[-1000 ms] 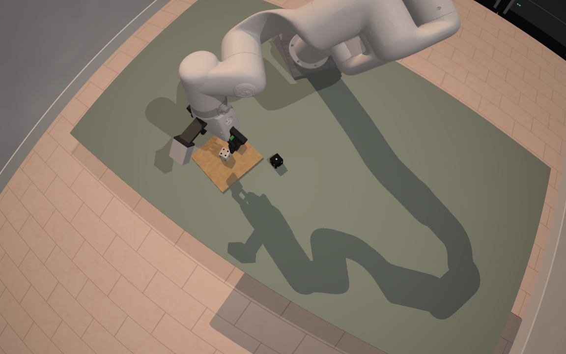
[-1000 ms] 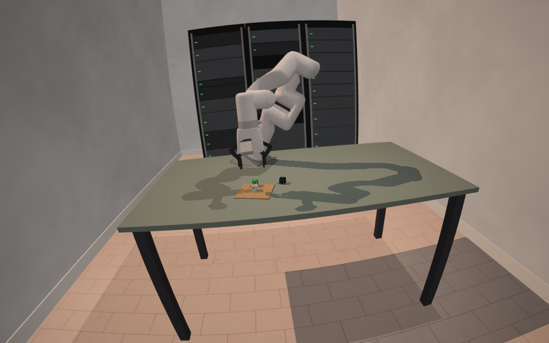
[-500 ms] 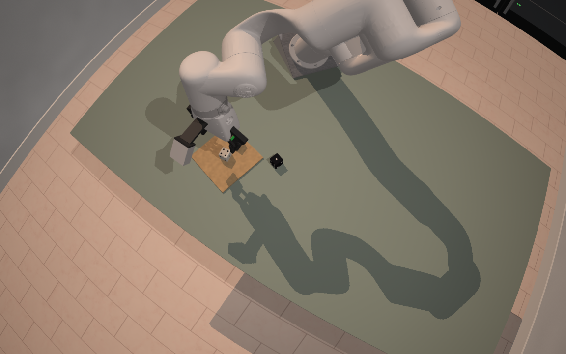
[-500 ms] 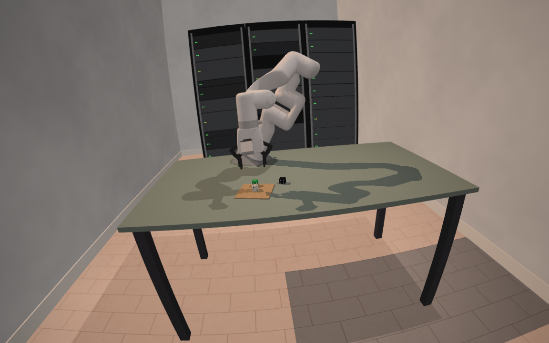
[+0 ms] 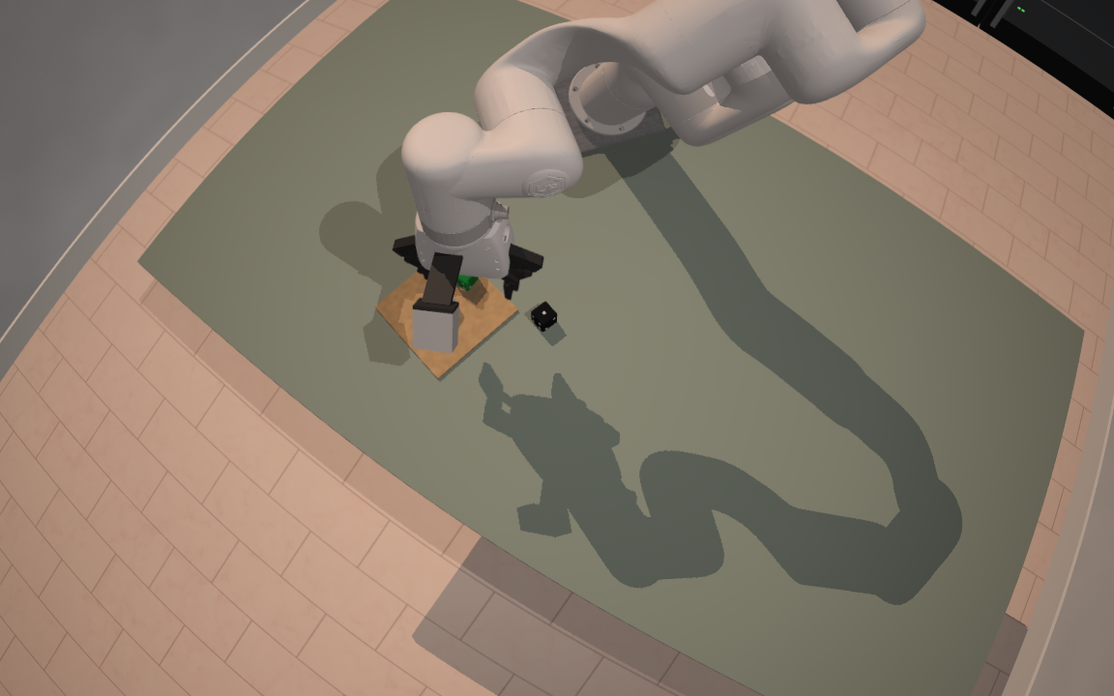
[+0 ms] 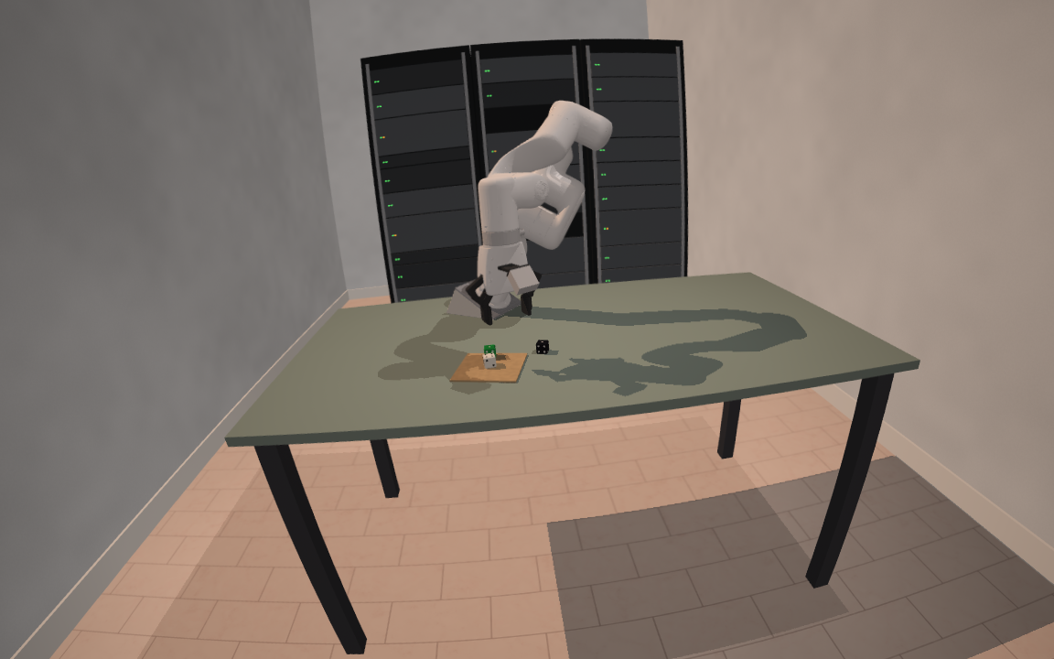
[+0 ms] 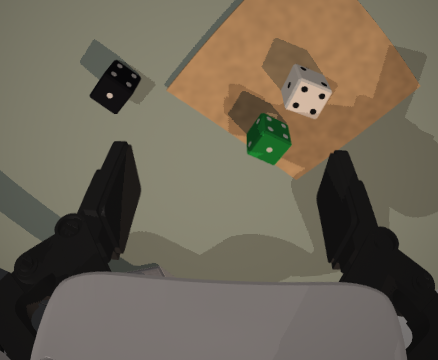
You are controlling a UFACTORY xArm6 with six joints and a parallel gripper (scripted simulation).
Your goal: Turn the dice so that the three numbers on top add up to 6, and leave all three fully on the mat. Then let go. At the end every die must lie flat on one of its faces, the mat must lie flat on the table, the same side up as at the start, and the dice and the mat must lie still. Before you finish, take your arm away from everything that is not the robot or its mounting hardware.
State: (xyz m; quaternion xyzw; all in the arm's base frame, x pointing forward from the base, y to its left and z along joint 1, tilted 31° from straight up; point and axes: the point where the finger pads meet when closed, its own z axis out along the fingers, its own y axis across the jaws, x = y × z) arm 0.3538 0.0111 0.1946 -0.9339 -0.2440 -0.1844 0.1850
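Right now the black die is 10 cm below my hand, 7 cm to the left of it and 5 cm behind it. The rest, counted from my hand: white die 10 cm below, 4 cm to the right, 2 cm ahead; then brown mat 11 cm below, 4 cm to the right, 2 cm ahead; then green die 10 cm below, 5 cm to the right, 3 cm behind.
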